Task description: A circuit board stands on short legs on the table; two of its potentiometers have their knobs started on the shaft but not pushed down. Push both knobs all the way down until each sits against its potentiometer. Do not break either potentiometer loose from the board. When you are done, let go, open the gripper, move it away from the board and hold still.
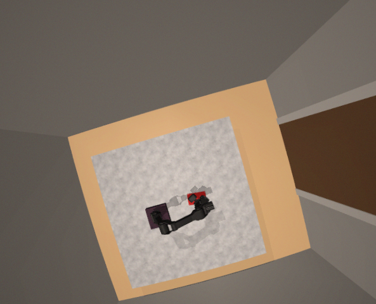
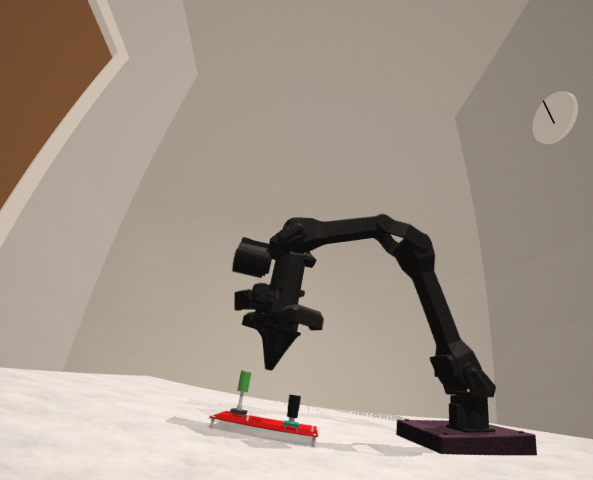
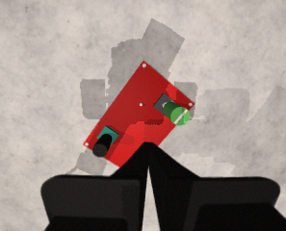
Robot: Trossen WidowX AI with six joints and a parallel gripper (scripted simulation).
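Right now the green knob is 4 cm ahead of my gripper tip, 2 cm below it and 1 cm to the right of it. Round my gripper tip: black knob (5 cm below, 4 cm to the left, 4 cm behind).
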